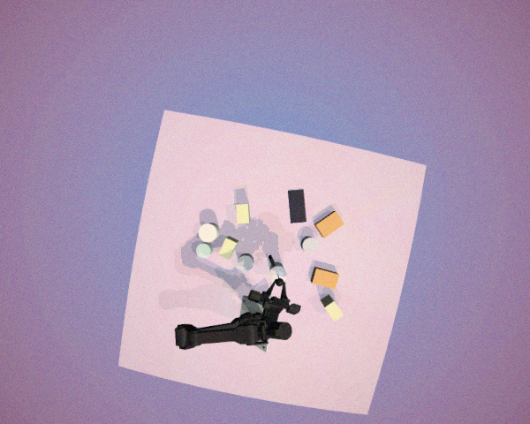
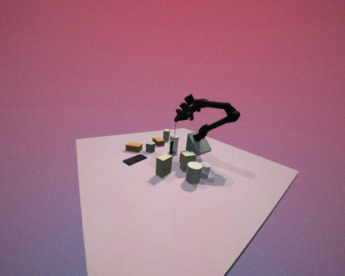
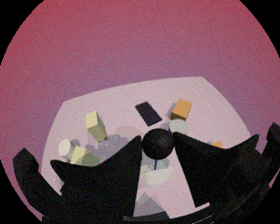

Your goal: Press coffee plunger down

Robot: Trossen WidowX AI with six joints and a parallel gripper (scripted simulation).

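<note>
Now: gripper tip 1 cm short of the coffee press, 1 cm to the right of it and 14 cm above it. Also, from my gripper tip: dark flat slab (29 cm ahead, 6 cm to the right, 27 cm below).
</note>
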